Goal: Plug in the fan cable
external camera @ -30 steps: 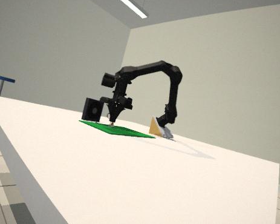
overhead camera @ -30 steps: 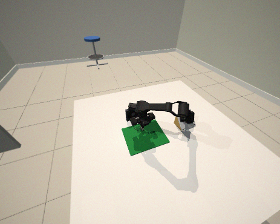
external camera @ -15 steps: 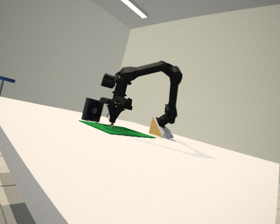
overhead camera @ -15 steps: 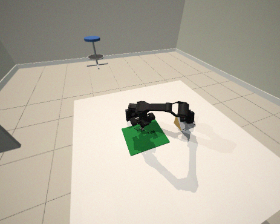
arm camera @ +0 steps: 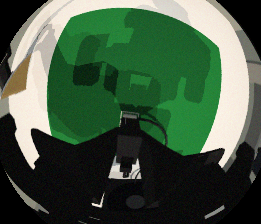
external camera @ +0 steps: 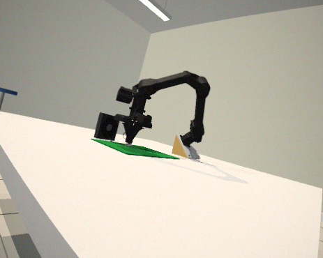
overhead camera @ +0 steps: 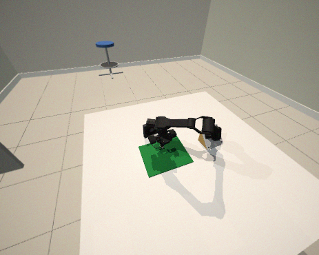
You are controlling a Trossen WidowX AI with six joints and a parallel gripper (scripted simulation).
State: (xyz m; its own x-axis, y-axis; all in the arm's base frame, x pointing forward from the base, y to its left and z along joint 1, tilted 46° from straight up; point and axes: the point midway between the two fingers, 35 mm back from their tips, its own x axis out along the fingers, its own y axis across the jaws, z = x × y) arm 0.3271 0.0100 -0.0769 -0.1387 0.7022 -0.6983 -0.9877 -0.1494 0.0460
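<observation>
Right now the four-pin header is 30 mm below my gripper tip. The rest, counted from my gripper tip: green board 60 mm to the left, 40 mm below; black plug 10 mm above; black fan 130 mm to the right, 40 mm ahead, 30 mm above.
</observation>
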